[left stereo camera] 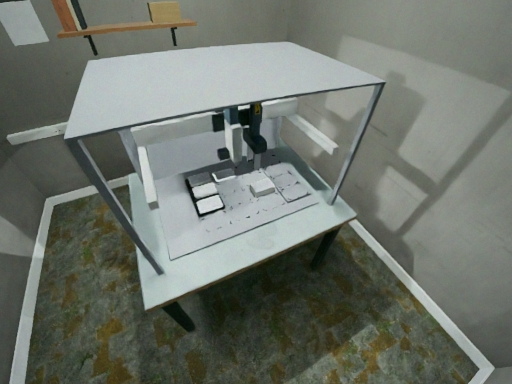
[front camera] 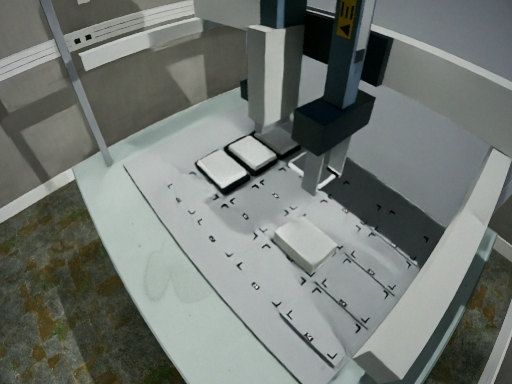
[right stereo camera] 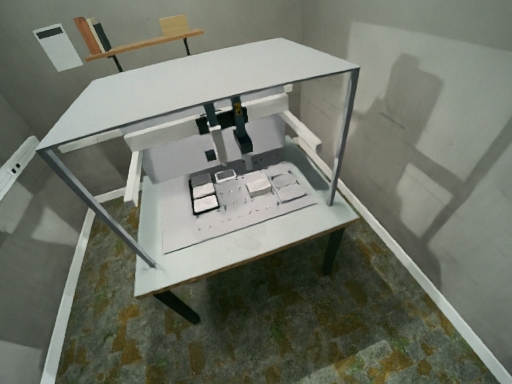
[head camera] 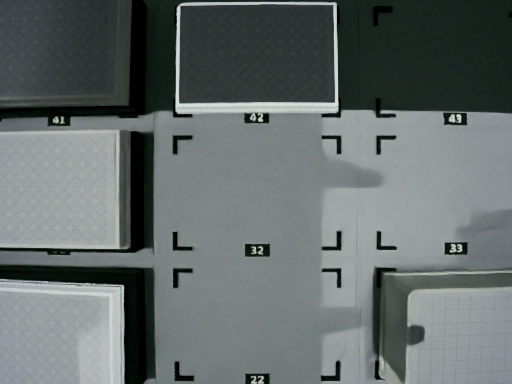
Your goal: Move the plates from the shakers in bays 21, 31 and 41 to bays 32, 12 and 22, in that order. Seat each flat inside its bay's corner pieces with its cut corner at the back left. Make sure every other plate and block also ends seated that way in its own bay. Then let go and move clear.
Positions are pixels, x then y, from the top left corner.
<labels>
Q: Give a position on a bay 43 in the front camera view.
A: At 361, 207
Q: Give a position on a bay 44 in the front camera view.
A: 392, 227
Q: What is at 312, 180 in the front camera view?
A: The gripper.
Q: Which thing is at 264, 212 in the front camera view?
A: A bay 22.
</labels>
